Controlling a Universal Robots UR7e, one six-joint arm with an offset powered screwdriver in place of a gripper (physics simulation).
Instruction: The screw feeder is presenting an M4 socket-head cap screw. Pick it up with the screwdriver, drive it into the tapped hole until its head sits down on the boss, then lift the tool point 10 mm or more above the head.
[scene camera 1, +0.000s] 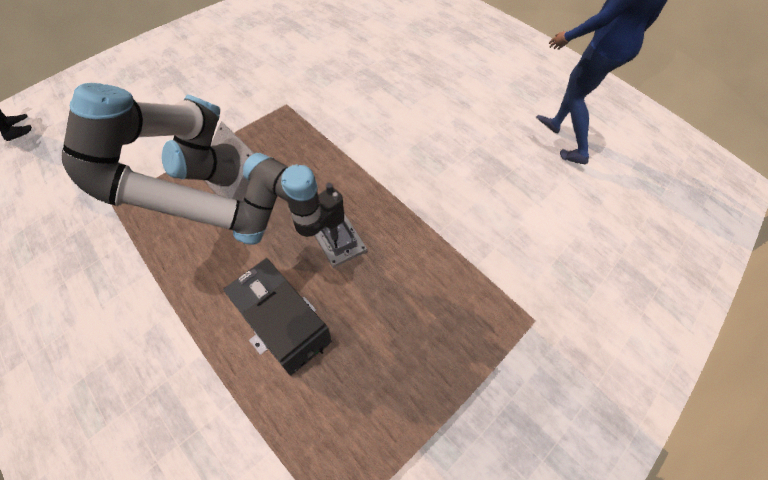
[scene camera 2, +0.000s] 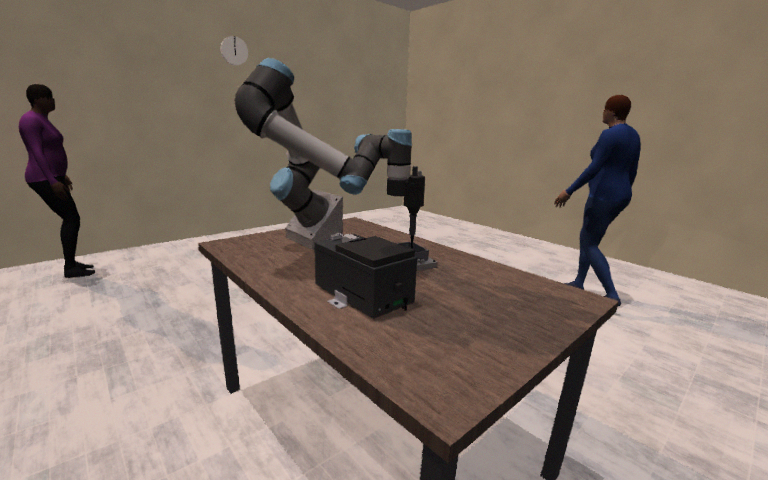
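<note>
My screwdriver (scene camera 1: 336, 242) (scene camera 2: 412, 244) points straight down, with its tip low at the dark part (scene camera 1: 347, 243) (scene camera 2: 420, 252) on the grey base plate (scene camera 1: 339, 258) (scene camera 2: 428, 263). The tip looks to be at or very close to the part's top; contact cannot be made out. The M4 screw, its head, the boss and the tapped hole are too small or hidden to tell, so I cannot tell whether the bit holds a screw. The black screw feeder (scene camera 1: 283, 322) (scene camera 2: 345, 277) stands apart from the plate; a light patch shows on its top in scene camera 1.
The wooden table (scene camera 1: 419, 339) (scene camera 2: 481, 350) carries the arm's grey mount (scene camera 1: 225, 135) (scene camera 2: 334, 217) at its back end. Metal brackets (scene camera 1: 257, 344) (scene camera 2: 338, 300) stick out beside the feeder. A person in blue (scene camera 1: 583, 84) (scene camera 2: 614, 164) and one in purple (scene camera 2: 45, 147) stand off the table.
</note>
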